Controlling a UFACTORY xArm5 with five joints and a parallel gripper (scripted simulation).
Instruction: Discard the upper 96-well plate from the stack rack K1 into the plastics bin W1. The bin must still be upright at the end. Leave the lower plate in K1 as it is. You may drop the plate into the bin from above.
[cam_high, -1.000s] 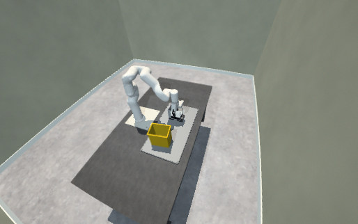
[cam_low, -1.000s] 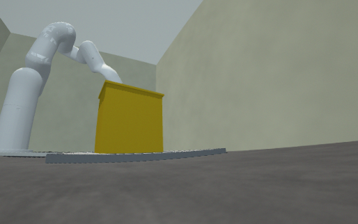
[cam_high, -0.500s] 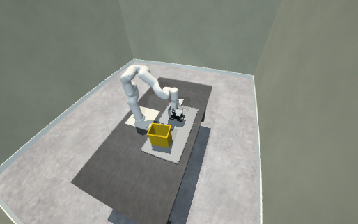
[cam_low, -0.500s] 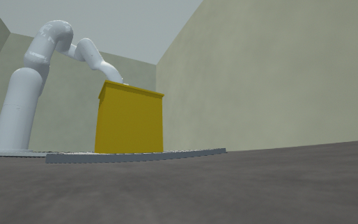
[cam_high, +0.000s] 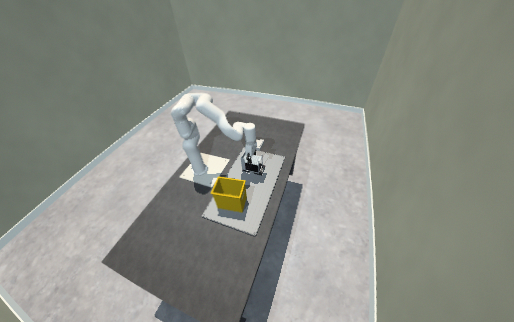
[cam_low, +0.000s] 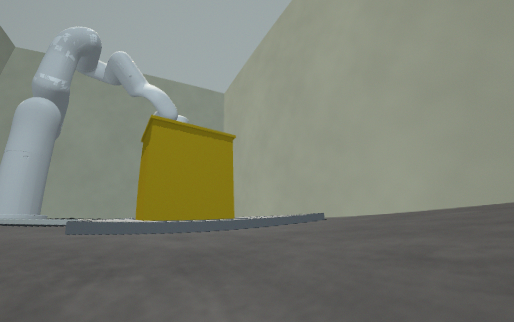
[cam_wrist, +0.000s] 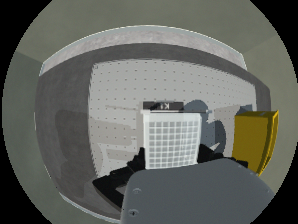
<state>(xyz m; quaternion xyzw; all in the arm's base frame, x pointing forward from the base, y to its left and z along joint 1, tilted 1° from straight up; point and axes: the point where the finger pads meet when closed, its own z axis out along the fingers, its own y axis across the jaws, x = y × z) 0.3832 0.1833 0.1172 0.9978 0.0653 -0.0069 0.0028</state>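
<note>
Right now my hand is 100 mm above the K1 label, 80 mm short of it and 10 mm to the right of it. The rest, counted from my hand: yellow plastics bin W1 (330 mm to the right, 30 mm below, 20 mm ahead); then 96-well plate (10 mm below).
</note>
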